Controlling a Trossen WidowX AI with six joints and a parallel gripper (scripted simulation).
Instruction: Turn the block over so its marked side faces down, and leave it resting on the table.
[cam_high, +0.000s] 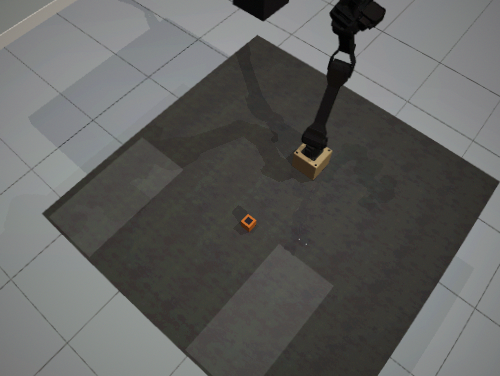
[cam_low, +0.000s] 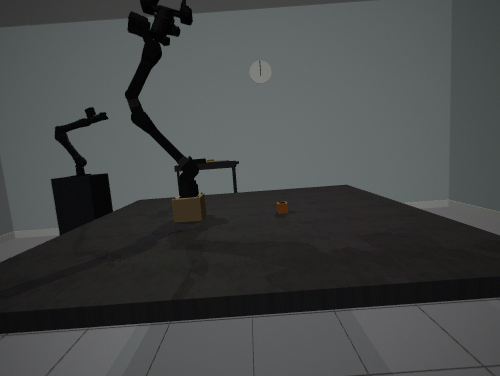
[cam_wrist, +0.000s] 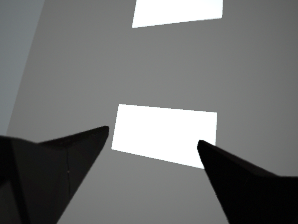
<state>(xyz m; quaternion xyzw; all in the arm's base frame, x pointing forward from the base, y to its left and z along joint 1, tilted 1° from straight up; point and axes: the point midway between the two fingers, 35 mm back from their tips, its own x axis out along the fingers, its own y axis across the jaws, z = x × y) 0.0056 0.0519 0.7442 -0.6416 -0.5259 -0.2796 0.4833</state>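
My gripper tip is 360 mm short of the orange block, 60 mm to the left of it and 840 mm above it.
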